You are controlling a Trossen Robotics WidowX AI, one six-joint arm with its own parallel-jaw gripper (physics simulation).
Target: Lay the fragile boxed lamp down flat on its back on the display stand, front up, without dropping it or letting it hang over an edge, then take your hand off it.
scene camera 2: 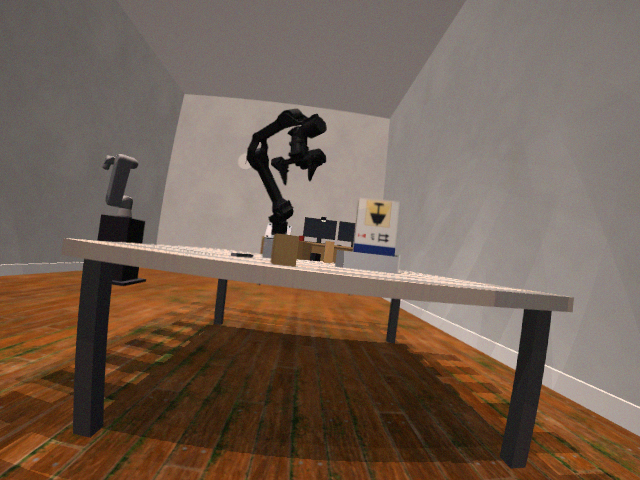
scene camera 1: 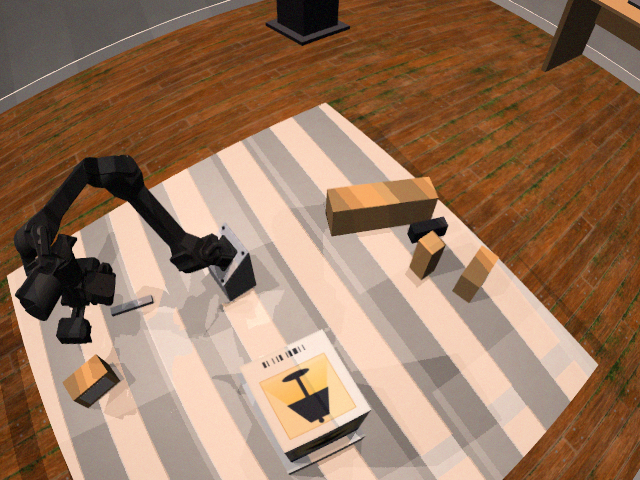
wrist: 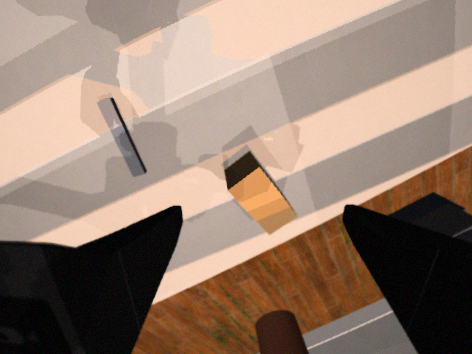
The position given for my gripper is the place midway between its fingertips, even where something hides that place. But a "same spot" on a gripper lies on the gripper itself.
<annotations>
my gripper: scene camera 2; scene camera 1 92, 322; wrist
same spot on my gripper: [wrist: 103, 289] = [scene camera 2: 286, 170]
</annotations>
